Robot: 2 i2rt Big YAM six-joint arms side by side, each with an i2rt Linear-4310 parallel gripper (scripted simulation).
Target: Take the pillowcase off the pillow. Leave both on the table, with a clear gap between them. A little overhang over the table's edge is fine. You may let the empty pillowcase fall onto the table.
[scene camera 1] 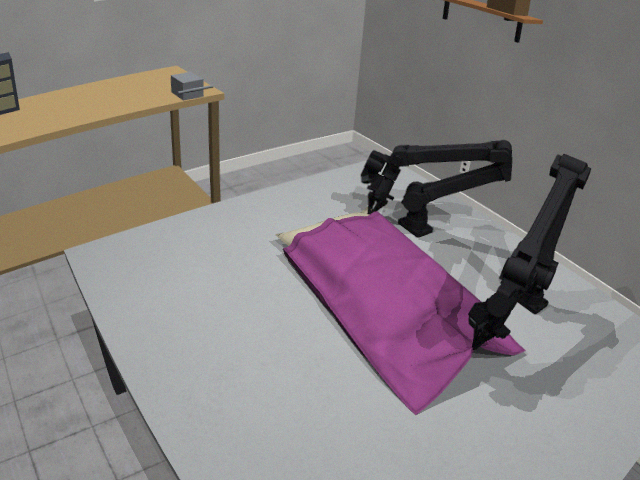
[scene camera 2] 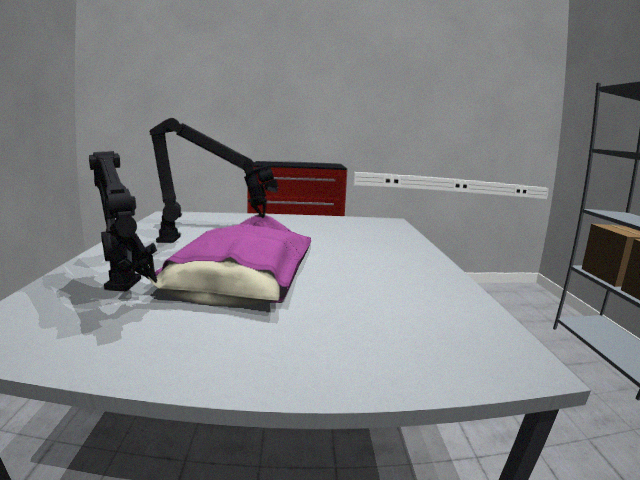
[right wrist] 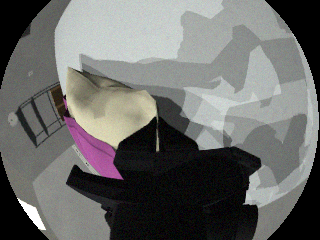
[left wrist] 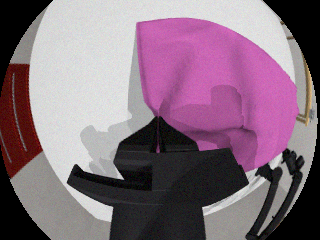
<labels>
The same spot on a magenta pillowcase: (scene camera 1: 404, 312) is (scene camera 2: 270, 228).
</labels>
